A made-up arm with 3 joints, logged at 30 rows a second.
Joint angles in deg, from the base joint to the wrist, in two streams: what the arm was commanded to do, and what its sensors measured. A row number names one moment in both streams.
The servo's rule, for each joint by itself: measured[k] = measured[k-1] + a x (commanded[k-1-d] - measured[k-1]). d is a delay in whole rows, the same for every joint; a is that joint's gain. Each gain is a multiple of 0.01, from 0.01 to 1. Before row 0 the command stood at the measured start. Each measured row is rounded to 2 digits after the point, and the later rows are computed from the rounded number. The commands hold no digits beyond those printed.
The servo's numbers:
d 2
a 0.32 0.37 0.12
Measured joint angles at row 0:
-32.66 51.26 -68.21
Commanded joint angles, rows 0 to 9:
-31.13 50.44 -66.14
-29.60 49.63 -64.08
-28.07 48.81 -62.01
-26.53 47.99 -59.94
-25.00 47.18 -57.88
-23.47 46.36 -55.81
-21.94 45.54 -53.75
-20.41 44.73 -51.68
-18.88 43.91 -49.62
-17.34 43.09 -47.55
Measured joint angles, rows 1 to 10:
-32.66 51.26 -68.21
-32.66 51.26 -68.21
-32.17 50.96 -67.96
-31.35 50.47 -67.49
-30.30 49.86 -66.83
-29.09 49.17 -66.00
-27.78 48.43 -65.03
-26.40 47.66 -63.92
-24.97 46.88 -62.70
-23.51 46.08 -61.38

